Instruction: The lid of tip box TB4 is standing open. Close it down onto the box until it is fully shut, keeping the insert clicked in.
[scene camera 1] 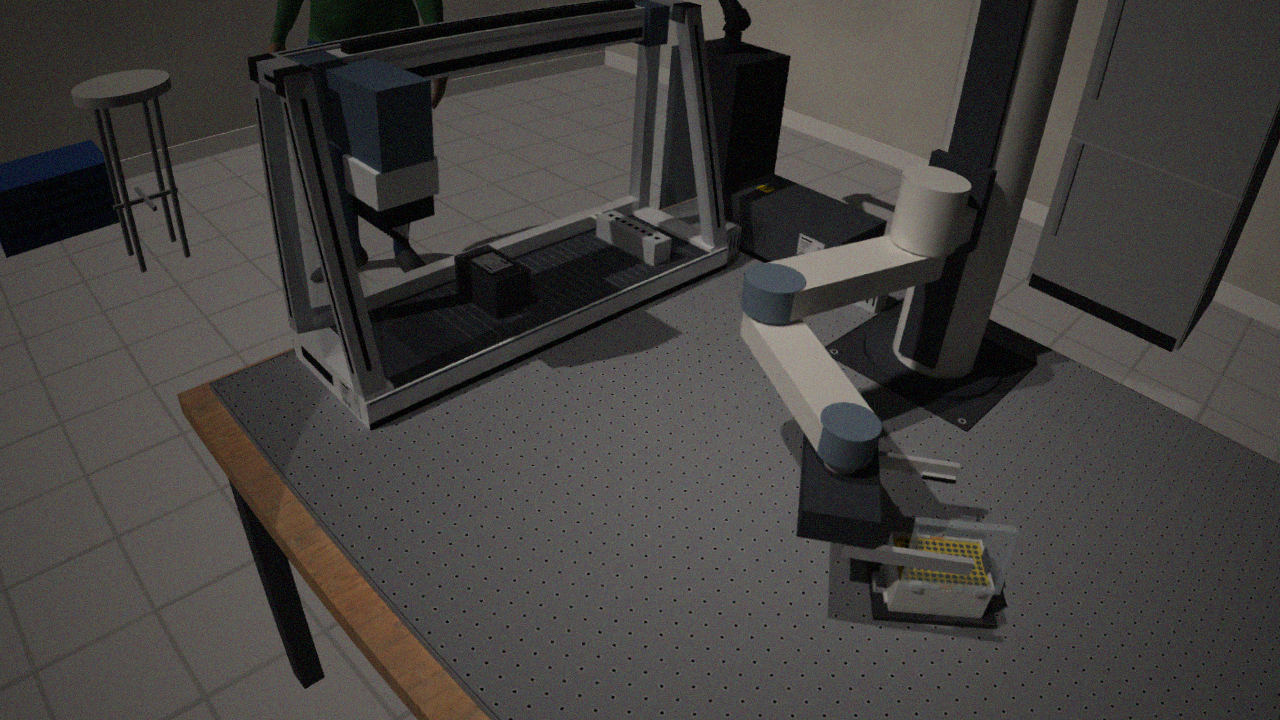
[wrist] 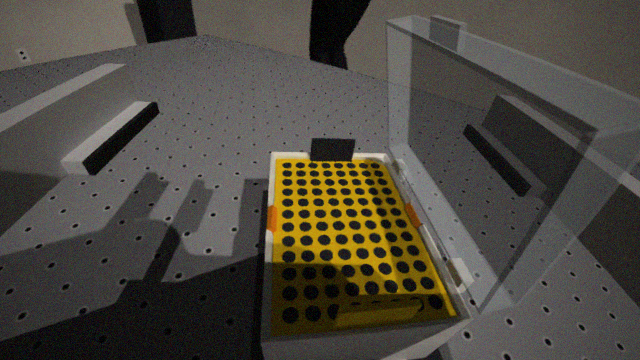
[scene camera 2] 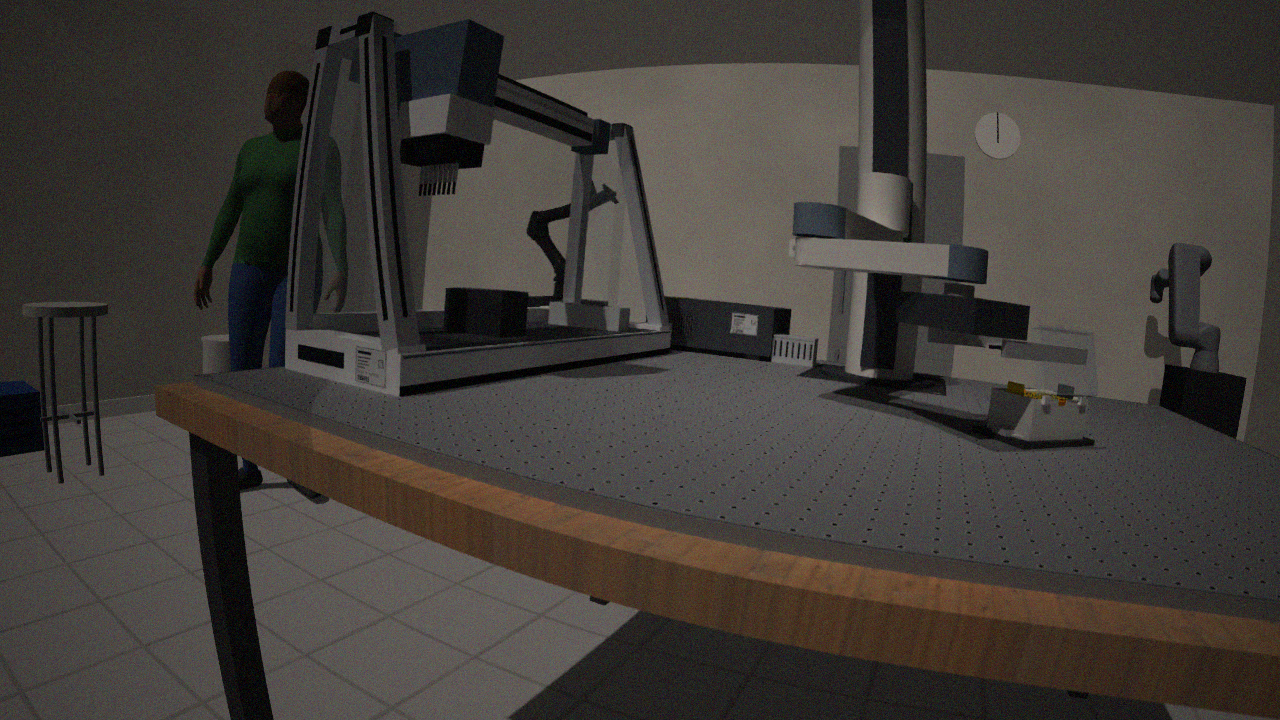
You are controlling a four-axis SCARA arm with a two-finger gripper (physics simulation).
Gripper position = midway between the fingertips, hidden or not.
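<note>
You'd find my gripper (scene camera 1: 964, 516) there along with a clear lid (scene camera 1: 991, 545). The wrist view has them too, the lid (wrist: 510, 157) and my gripper (wrist: 319, 98). And my gripper (scene camera 2: 1043, 349) is there in that view as well.
</note>
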